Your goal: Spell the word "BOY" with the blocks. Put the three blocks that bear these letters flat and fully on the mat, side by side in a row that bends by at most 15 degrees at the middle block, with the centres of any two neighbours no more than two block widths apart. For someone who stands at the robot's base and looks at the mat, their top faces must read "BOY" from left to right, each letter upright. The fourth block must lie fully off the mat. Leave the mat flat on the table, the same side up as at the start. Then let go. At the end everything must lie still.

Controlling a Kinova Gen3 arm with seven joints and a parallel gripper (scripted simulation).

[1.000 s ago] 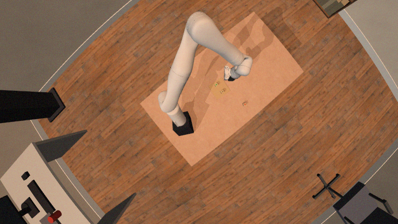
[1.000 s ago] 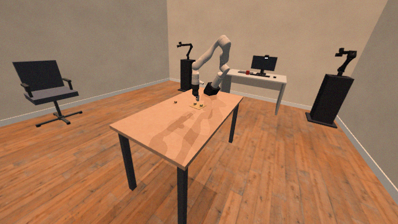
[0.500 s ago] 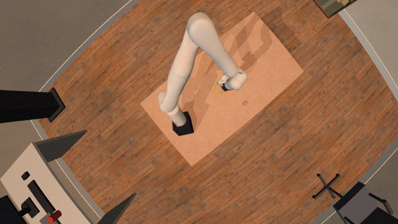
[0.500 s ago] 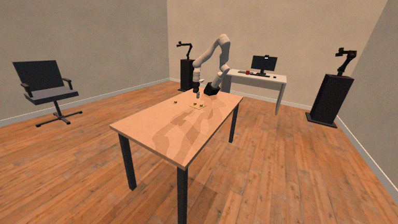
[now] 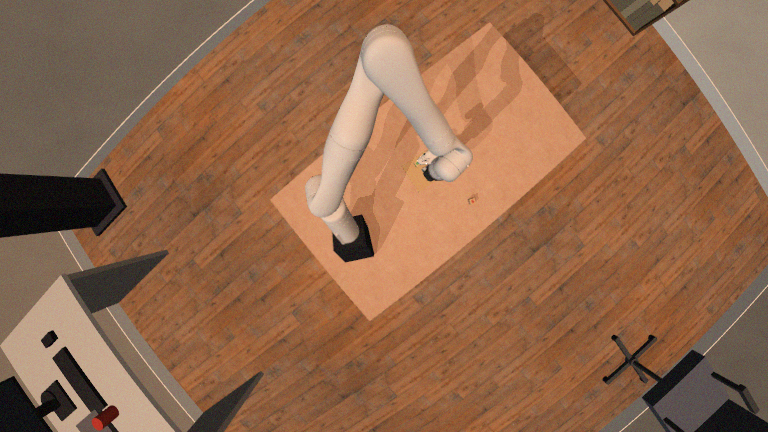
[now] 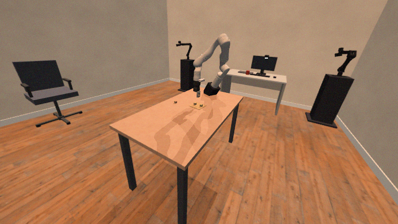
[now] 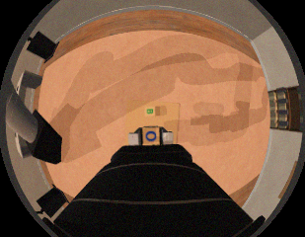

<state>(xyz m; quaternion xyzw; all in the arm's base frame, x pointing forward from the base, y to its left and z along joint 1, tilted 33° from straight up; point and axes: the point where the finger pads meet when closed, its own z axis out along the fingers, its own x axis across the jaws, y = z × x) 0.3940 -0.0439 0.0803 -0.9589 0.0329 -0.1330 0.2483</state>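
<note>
Right now my hand is 120 mm above the mat.
</note>
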